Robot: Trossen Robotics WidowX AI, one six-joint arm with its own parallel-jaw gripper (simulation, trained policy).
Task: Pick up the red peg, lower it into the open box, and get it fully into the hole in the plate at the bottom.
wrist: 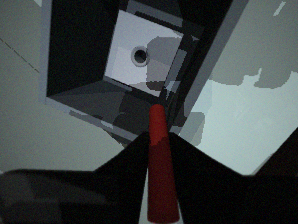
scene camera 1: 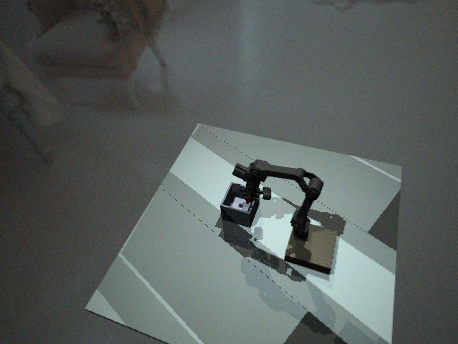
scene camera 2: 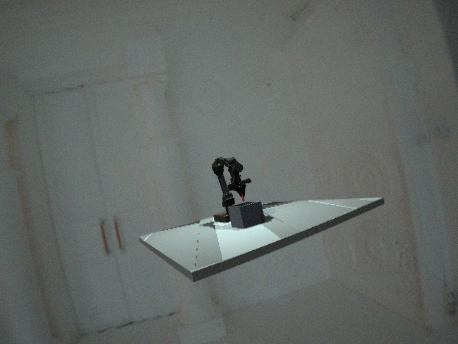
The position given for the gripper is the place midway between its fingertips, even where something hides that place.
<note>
In view: the gripper (wrist: 158, 137), a dark box (scene camera 2: 249, 214) and a pale plate (wrist: 133, 35).
The dark box is seen too in the wrist view (wrist: 74, 52) and in scene camera 1 (scene camera 1: 234, 215). Scene camera 2 does not show the pale plate, which is hidden by the dark box.
</note>
